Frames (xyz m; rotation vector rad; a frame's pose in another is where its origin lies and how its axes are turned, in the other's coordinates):
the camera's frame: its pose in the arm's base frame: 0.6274 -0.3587 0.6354 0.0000 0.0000 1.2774
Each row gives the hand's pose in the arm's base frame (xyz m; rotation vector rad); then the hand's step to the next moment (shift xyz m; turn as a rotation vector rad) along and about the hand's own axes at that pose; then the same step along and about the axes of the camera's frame.
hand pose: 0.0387 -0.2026 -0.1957 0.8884 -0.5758 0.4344
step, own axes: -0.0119 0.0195 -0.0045 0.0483 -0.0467 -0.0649
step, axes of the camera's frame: 0.0072 0.0221 0.0018 0.0550 -0.0695 -0.0296
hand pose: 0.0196 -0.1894 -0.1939 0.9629 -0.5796 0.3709
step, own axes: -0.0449 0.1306 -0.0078 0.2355 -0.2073 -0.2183
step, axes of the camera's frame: 0.0405 0.1203 0.0550 0.1870 -0.3215 -0.0880
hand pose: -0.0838 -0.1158 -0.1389 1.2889 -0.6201 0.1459
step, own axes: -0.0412 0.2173 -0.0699 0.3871 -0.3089 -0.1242
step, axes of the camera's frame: 0.1022 0.1401 0.1541 0.0806 -0.4971 -0.0843
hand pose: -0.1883 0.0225 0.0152 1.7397 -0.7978 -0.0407
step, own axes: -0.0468 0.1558 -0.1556 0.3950 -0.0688 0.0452
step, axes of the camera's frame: 0.1202 0.0850 0.1703 -0.1368 -0.3731 0.0699
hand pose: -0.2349 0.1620 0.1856 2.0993 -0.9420 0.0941
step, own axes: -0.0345 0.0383 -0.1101 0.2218 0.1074 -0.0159
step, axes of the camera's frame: 0.0730 0.0462 0.0855 -0.1280 -0.1359 0.1617
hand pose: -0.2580 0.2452 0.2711 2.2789 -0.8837 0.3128
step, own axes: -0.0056 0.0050 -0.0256 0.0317 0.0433 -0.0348
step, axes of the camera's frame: 0.0142 0.0117 0.0193 -0.0177 -0.0002 0.0615
